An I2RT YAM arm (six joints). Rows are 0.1 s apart.
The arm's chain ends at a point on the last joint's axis. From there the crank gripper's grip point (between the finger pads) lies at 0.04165 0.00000 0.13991 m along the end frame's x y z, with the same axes.
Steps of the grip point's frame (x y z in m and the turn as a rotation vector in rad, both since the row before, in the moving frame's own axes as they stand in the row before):
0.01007, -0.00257, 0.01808, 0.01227, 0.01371, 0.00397
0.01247, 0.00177, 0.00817, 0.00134, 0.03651, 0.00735
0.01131, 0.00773, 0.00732, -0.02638, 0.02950, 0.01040
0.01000, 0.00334, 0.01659, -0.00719, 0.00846, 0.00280
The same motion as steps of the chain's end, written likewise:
0.00815, -0.00103, 0.01867, 0.01227, 0.01371, 0.00397
0.00739, 0.00163, 0.00978, 0.00134, 0.03651, 0.00735
0.00722, 0.00360, 0.00866, -0.02638, 0.02950, 0.01040
0.00882, 0.00222, 0.01695, -0.00719, 0.00846, 0.00280

